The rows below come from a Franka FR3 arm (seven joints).
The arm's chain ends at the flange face. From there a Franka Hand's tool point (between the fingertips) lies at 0.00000 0.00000 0.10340 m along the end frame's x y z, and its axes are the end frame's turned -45 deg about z.
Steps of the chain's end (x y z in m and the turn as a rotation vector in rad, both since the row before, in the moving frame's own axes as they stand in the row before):
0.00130 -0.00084 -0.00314 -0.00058 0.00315 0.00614
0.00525 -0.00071 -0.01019 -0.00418 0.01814 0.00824
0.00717 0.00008 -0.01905 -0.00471 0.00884 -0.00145
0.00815 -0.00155 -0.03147 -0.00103 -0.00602 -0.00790
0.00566 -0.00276 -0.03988 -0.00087 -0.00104 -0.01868
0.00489 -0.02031 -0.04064 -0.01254 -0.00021 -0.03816
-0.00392 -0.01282 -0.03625 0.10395 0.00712 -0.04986
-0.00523 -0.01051 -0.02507 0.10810 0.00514 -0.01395
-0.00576 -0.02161 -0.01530 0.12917 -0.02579 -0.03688
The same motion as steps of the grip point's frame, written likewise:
0.00170 0.00060 -0.00314 -0.00264 0.00182 0.00614
0.00523 0.00485 -0.01021 -0.01578 0.00987 0.00824
0.00532 0.00612 -0.01906 -0.00958 0.00292 -0.00145
0.00634 0.00430 -0.03147 0.00353 -0.00499 -0.00790
0.00581 0.00204 -0.03988 0.00012 -0.00135 -0.01868
0.01690 -0.00998 -0.04065 -0.00872 -0.00902 -0.03816
0.01422 -0.01910 -0.03681 0.06847 0.07854 -0.04986
0.01194 -0.01870 -0.02567 0.07280 0.08007 -0.01395
0.01853 -0.03079 -0.01620 0.10957 0.07310 -0.03688

